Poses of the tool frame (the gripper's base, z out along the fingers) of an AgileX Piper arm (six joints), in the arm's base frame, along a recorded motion.
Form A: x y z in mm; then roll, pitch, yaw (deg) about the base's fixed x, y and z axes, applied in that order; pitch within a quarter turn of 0, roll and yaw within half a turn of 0.
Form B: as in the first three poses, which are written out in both.
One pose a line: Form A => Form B
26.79 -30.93 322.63 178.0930 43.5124 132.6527 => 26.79 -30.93 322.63 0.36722 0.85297 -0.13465 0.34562
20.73 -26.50 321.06 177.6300 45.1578 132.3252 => 20.73 -26.50 321.06 0.36582 0.84761 -0.13767 0.35884
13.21 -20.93 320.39 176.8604 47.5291 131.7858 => 13.21 -20.93 320.39 0.36359 0.83958 -0.14165 0.37794
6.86 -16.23 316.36 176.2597 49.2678 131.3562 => 6.86 -16.23 316.36 0.36178 0.83347 -0.14455 0.39184
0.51 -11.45 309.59 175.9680 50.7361 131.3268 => 0.51 -11.45 309.59 0.35840 0.82898 -0.14748 0.40322
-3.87 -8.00 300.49 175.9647 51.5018 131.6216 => -3.87 -8.00 300.49 0.35488 0.82737 -0.14898 0.40906
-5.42 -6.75 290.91 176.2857 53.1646 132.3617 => -5.42 -6.75 290.91 0.34770 0.82355 -0.15411 0.42086
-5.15 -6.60 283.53 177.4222 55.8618 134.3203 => -5.15 -6.60 283.53 0.33314 0.81812 -0.16345 0.43929
